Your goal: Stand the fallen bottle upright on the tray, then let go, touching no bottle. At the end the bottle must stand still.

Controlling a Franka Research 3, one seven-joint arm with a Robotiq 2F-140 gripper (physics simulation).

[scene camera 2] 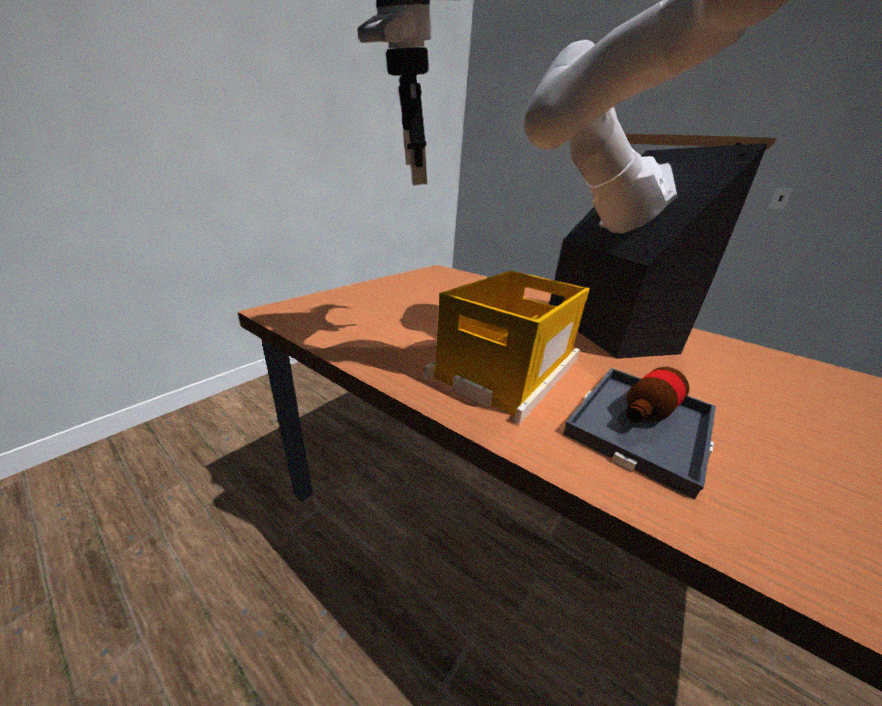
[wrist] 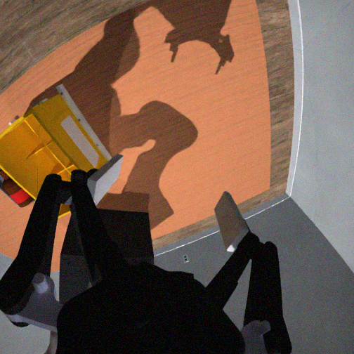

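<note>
A brown bottle with a red band (scene camera 2: 656, 396) (wrist: 18, 194) lies on its side on the dark grey tray (scene camera 2: 662, 477). In the scene view its neck points toward the front left of the tray. In the wrist view the bottle shows in part at the left edge, beyond the yellow crate. My gripper (scene camera 2: 418, 182) (wrist: 171, 184) is open and empty. It hangs high above the table, to the left of the crate in the scene view and well away from the bottle.
A yellow crate (scene camera 2: 481, 359) (wrist: 30, 150) with hand holes stands on the table (scene camera 2: 779, 471) (wrist: 225, 130) beside the tray, with white strips (scene camera 2: 545, 388) around its foot. The arm's black pedestal (scene camera 2: 625, 301) stands behind the crate and tray.
</note>
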